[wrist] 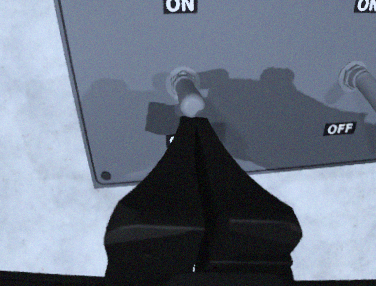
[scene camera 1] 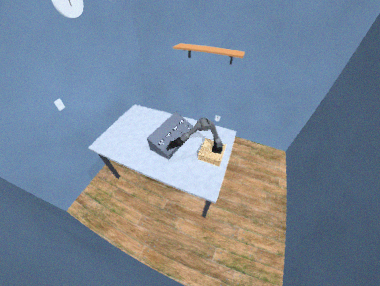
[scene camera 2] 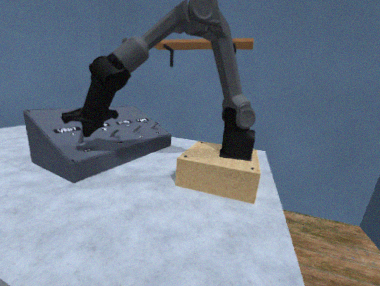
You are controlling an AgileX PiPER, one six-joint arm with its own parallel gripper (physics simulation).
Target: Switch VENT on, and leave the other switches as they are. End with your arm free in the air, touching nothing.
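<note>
The grey switch panel (scene camera 1: 155, 148) (scene camera 2: 55, 155) (wrist: 120, 45) stands on the table. The VENT label (scene camera 2: 66, 130) is at its near left end in the second scene view. In the wrist view, the lever of the switch (wrist: 191, 104) at the panel's left edge stands out towards the camera, its round tip leaning a little to the OFF side. My gripper (scene camera 1: 169, 148) (scene camera 2: 87, 134) (wrist: 192, 133) is shut and empty. Its fingertips are right at the lever's tip on the OFF side and seem to touch it. They partly cover the OFF label.
A neighbouring switch (wrist: 368, 90) leans towards its OFF label (wrist: 340, 129). More switches run along the panel. The arm's base stands on a wooden block (scene camera 1: 210, 157) (scene camera 2: 217, 177) at the right of the table (scene camera 1: 125, 125) (scene camera 2: 125, 235). An orange shelf (scene camera 1: 209, 50) (scene camera 2: 200, 44) is on the wall.
</note>
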